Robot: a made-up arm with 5 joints.
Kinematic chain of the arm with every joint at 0, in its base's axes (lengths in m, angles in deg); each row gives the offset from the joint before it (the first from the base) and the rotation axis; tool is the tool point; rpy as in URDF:
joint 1: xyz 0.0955 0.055 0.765 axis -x
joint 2: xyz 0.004 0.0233 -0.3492 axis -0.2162 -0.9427 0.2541
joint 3: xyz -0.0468 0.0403 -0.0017 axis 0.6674 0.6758 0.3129
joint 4: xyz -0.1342 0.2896 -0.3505 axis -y
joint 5: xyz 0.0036 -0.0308 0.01 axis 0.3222 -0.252 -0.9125
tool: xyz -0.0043 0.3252 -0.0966 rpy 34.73 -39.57 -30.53
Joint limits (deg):
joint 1: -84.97..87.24
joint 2: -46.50..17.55
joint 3: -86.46..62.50
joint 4: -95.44..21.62
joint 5: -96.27..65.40
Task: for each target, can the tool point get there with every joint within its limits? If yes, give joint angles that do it. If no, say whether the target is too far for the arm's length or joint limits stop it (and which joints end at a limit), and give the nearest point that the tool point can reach.
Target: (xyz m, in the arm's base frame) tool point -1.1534 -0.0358 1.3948
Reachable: no: too far | nearest point -0.5717 0.1940 1.1986 | short by 0.655 m
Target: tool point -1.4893 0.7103 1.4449
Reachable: no: too far | nearest point -0.6352 0.5375 1.1383 | short by 0.924 m
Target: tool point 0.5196 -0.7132 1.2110
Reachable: no: joint limits stop it (at a limit: joint 1, joint 2, joint 3, joint 4) | nearest point 0.4721 -0.7373 1.0879 | short by 0.134 m
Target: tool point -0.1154 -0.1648 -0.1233
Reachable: yes | joints 64.55 -35.96 15.75 -48.54 52.57
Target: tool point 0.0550 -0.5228 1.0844
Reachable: no: joint limits stop it (at a limit: joint 1, joint 2, joint 3) | nearest point 0.0037 -0.2429 1.1065 | short by 0.285 m
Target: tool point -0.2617 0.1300 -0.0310
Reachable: yes | joints 62.36 -26.59 21.85 -24.42 -6.93
